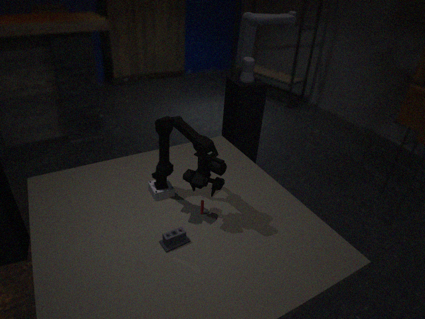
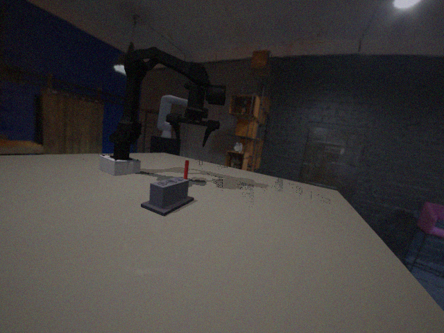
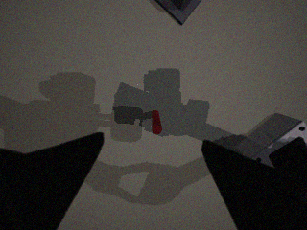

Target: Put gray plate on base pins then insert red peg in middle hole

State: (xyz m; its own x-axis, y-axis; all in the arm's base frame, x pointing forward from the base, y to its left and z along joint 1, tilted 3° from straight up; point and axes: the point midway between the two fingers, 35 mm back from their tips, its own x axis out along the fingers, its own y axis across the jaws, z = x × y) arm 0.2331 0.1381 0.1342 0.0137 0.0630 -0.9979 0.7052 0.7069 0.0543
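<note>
The red peg lies 10 cm below my gripper tip, 2 cm behind it and 1 cm to the left of it. Round my gripper tip: dark flat base: 18 cm to the right, 13 cm below, 12 cm ahead; gray plate: 18 cm to the right, 12 cm ahead, 9 cm below.
</note>
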